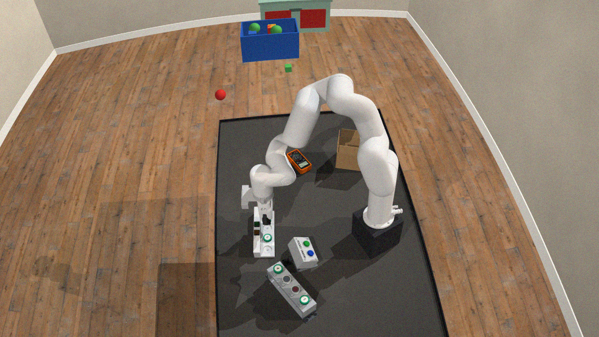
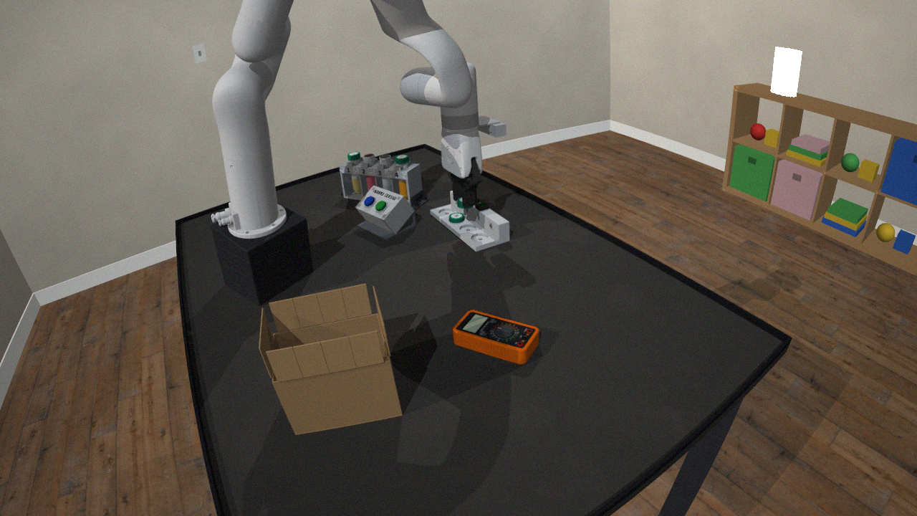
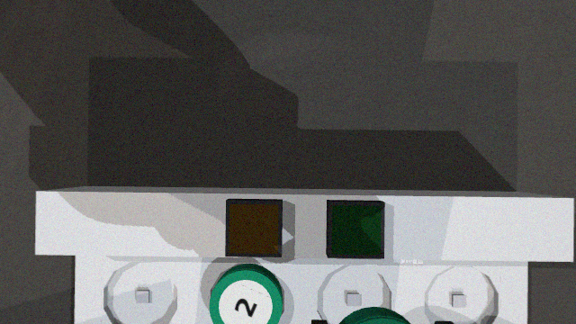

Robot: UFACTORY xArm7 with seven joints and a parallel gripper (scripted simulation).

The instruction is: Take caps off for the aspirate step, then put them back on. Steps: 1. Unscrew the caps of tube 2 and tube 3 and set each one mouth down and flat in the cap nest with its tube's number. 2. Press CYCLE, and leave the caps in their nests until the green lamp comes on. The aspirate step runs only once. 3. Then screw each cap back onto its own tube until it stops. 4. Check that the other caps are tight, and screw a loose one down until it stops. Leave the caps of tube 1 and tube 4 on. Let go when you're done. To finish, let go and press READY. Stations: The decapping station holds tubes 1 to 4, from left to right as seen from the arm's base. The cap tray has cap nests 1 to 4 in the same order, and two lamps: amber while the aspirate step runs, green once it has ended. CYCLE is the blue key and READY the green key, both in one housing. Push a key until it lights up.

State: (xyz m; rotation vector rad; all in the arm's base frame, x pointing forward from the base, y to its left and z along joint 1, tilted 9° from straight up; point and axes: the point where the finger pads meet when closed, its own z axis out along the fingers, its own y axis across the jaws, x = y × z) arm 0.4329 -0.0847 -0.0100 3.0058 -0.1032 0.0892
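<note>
The blue key is 170 mm to the left of my hand, 150 mm behind it and 30 mm below it. The rest, counted from my hand: cap (250 mm to the left, 30 mm behind, 20 mm above); then green key (140 mm behind, 120 mm to the left, 30 mm below); then key housing (140 mm to the left, 130 mm behind, 40 mm below).
</note>
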